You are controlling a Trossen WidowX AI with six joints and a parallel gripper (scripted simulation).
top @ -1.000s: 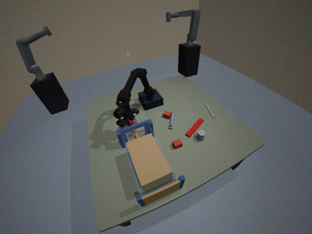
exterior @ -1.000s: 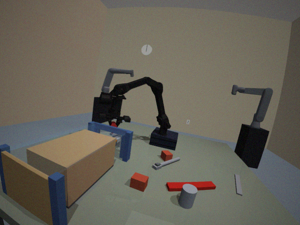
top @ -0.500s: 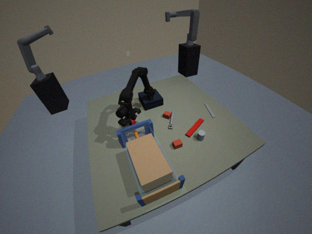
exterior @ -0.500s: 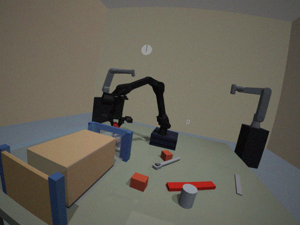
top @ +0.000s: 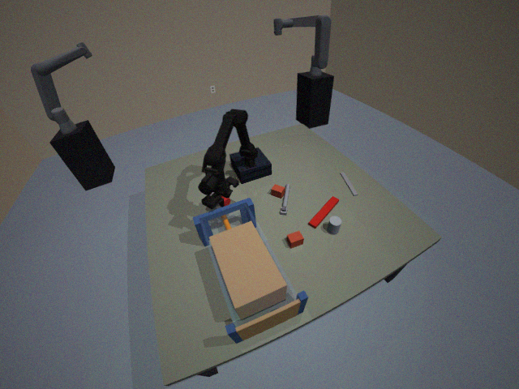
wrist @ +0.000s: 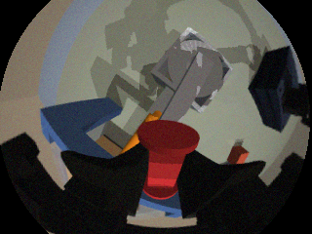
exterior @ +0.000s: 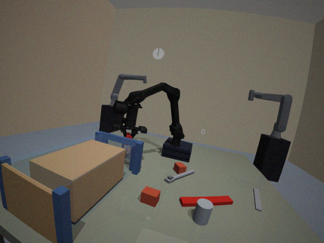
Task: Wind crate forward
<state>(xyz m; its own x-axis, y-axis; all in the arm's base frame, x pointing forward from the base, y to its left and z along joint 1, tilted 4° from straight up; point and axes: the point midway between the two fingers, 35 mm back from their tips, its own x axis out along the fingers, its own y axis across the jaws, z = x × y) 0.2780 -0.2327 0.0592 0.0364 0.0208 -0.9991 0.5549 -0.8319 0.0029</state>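
Now: the winch handle 4 cm behind my gripper tip, 1 cm to the right of it and 1 cm below it. Round my gripper tip: hand winch: 11 cm behind, 3 cm to the right, 8 cm below; then red knob: 2 cm above; then red bar: 16 cm ahead, 46 cm to the left, 11 cm below.
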